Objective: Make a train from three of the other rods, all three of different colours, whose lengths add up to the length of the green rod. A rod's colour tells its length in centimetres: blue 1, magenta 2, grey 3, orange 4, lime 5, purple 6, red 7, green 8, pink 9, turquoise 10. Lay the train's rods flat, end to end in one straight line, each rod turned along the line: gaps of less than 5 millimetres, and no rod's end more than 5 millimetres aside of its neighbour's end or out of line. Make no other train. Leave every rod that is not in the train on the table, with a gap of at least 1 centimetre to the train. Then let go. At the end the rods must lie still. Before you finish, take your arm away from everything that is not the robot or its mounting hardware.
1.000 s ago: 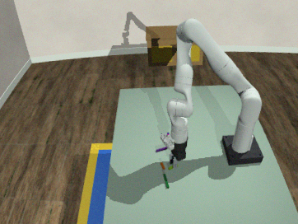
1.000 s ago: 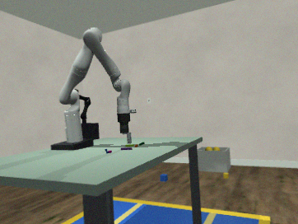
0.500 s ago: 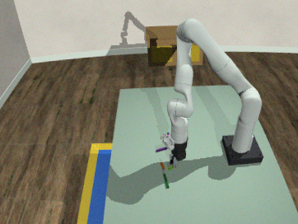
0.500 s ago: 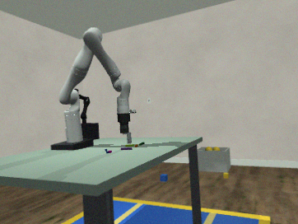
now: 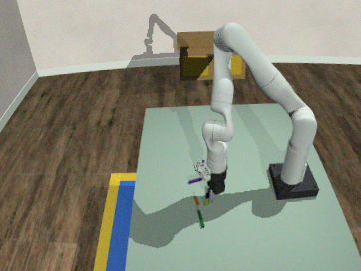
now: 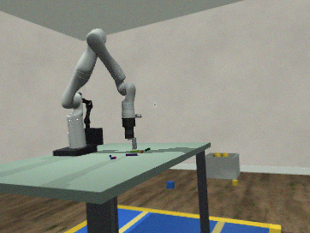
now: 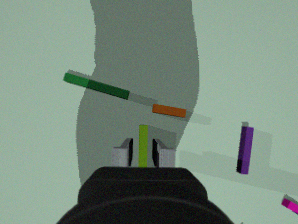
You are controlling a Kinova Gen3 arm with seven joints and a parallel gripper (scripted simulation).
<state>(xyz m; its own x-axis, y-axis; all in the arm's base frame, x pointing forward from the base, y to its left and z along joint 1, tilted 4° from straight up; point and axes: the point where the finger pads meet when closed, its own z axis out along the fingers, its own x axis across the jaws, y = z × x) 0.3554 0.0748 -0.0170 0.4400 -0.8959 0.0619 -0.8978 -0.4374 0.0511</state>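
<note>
The lime rod is 30 mm below my hand. From my hand the other things lie so: orange rod (50 mm ahead, 30 mm below, 10 mm to the right); then purple rod (120 mm to the right, 50 mm ahead, 30 mm below); then green rod (80 mm to the left, 40 mm ahead, 30 mm below).
</note>
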